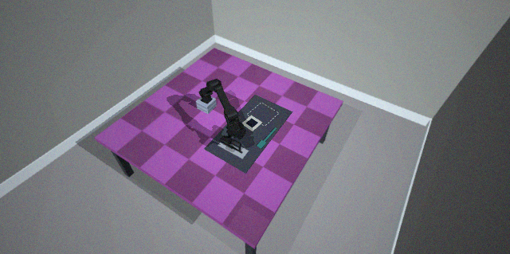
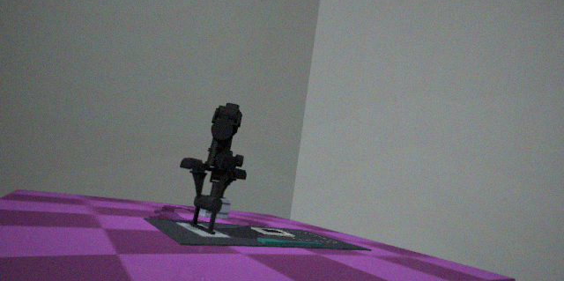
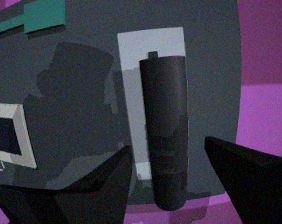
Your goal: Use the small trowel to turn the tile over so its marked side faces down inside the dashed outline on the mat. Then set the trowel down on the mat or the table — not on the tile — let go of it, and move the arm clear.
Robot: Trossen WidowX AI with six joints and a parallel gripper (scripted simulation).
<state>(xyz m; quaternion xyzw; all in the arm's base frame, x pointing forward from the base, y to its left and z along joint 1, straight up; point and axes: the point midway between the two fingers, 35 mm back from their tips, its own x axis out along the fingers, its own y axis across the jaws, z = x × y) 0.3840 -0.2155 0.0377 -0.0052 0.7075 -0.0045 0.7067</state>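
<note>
Now: gripper tip 4 cm above the trowel and 2 cm past it. The rest, counted from my gripper tip: tool-shaped bar: 18 cm to the left, 15 cm ahead, 8 cm below; then dark mat: 21 cm to the left, 10 cm below, 2 cm ahead; then tile: 26 cm to the left, 7 cm below, 1 cm behind.
</note>
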